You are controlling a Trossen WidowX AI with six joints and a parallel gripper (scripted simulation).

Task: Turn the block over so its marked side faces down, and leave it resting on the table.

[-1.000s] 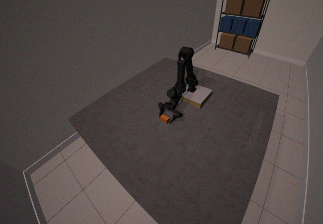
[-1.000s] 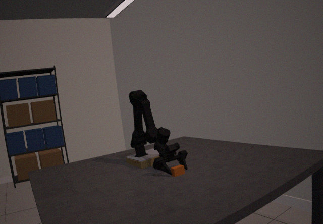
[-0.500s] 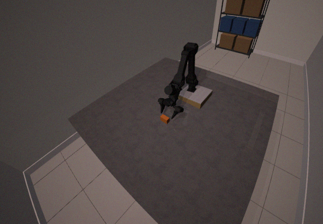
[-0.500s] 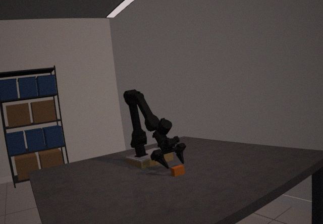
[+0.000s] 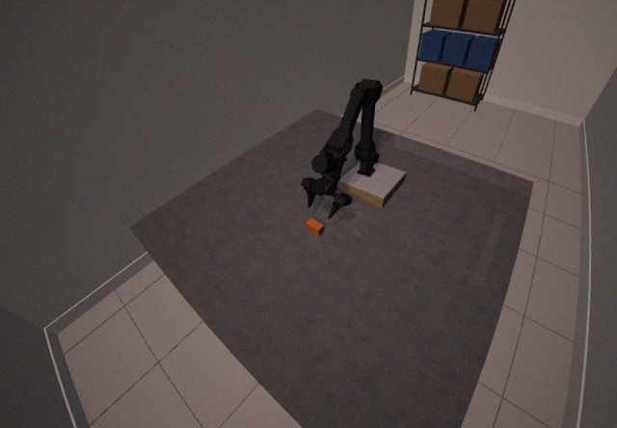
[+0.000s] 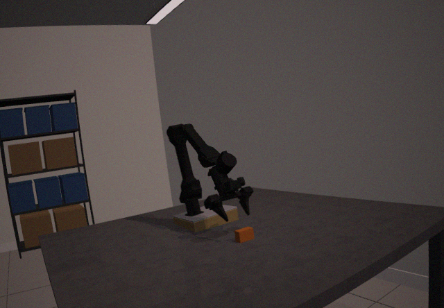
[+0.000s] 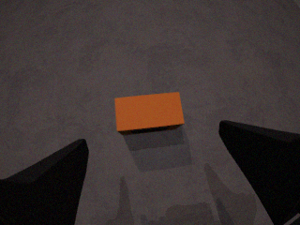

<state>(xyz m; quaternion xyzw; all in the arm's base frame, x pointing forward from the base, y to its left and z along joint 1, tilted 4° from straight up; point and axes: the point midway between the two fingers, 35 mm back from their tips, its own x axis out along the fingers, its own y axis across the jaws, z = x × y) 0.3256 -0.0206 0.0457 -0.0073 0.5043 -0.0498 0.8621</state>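
My gripper tip is 2 cm short of the orange block and 6 cm above it.
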